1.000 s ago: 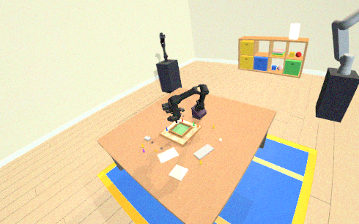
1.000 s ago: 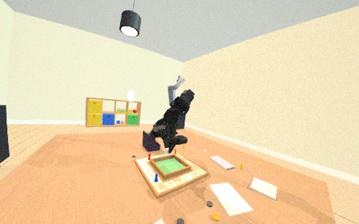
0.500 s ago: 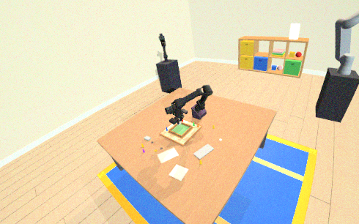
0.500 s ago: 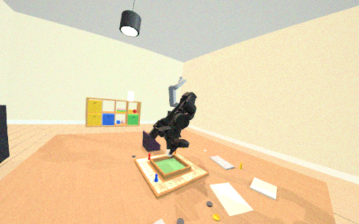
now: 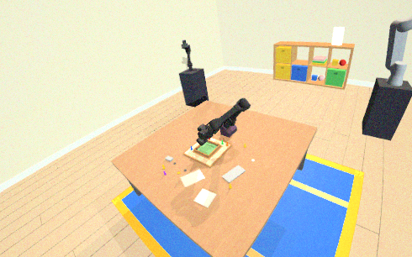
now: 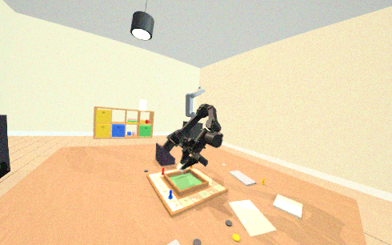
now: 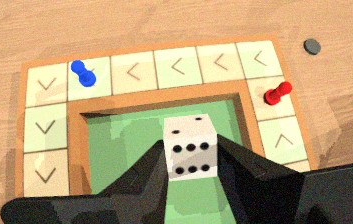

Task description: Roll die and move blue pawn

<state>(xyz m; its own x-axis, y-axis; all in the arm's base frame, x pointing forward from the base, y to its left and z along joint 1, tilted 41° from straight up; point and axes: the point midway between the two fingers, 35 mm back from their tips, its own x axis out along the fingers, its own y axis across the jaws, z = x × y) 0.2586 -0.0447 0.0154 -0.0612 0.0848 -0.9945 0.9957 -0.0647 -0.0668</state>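
My gripper tip is 80 mm short of the blue pawn, 90 mm to the left of it and 60 mm above it. Round my gripper tip: white die (right at my gripper tip); then green tray (10 mm ahead, 30 mm to the left, 80 mm below); then red pawn (100 mm behind, 40 mm to the right, 60 mm below).
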